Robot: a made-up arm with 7 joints. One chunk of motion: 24 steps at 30 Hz.
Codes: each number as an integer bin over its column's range. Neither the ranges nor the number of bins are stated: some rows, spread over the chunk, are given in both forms.
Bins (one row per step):
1: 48 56 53 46 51 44 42
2: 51 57 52 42 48 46 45
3: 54 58 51 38 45 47 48
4: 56 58 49 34 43 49 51
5: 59 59 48 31 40 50 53
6: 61 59 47 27 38 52 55
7: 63 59 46 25 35 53 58
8: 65 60 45 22 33 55 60
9: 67 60 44 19 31 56 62
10: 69 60 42 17 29 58 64
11: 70 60 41 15 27 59 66
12: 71 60 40 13 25 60 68
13: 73 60 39 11 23 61 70
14: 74 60 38 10 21 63 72
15: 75 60 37 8 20 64 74
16: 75 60 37 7 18 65 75
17: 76 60 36 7 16 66 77
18: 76 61 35 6 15 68 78
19: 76 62 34 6 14 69 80
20: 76 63 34 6 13 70 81
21: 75 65 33 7 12 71 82
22: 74 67 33 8 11 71 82
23: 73 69 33 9 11 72 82
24: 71 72 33 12 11 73 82
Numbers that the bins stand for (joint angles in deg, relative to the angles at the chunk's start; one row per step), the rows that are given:
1: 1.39 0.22 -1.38 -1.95 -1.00 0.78 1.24
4: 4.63 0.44 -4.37 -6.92 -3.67 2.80 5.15
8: 8.26 0.67 -7.36 -11.89 -7.00 5.22 9.06
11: 10.28 0.67 -10.35 -14.79 -9.00 6.84 11.67
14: 11.90 0.67 -12.60 -16.86 -11.00 8.45 14.27
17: 12.71 0.67 -14.09 -18.10 -12.67 9.67 16.44
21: 12.30 1.22 -16.33 -18.10 -14.00 11.69 18.62
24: 10.69 2.00 -16.33 -16.03 -14.33 12.49 18.62
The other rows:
2: 2.61 0.33 -2.13 -3.61 -2.00 1.59 2.55
3: 3.82 0.44 -2.88 -5.26 -3.00 1.99 3.85
5: 5.84 0.56 -5.12 -8.16 -4.67 3.20 6.02
6: 6.65 0.56 -5.87 -9.82 -5.33 4.01 6.89
7: 7.45 0.56 -6.62 -10.65 -6.33 4.41 8.19
9: 9.07 0.67 -8.11 -13.13 -7.67 5.63 9.93
10: 9.88 0.67 -9.61 -13.96 -8.33 6.43 10.80
12: 10.69 0.67 -11.10 -15.62 -9.67 7.24 12.54
13: 11.49 0.67 -11.85 -16.44 -10.33 7.65 13.40
15: 12.30 0.67 -13.34 -17.69 -11.33 8.86 15.14
16: 12.30 0.67 -13.34 -18.10 -12.00 9.26 15.58
18: 12.71 0.78 -14.84 -18.52 -13.00 10.47 16.88
19: 12.71 0.89 -15.59 -18.52 -13.33 10.88 17.75
20: 12.71 1.00 -15.59 -18.52 -13.67 11.28 18.18
22: 11.90 1.44 -16.33 -17.69 -14.33 11.69 18.62
23: 11.49 1.67 -16.33 -17.27 -14.33 12.09 18.62

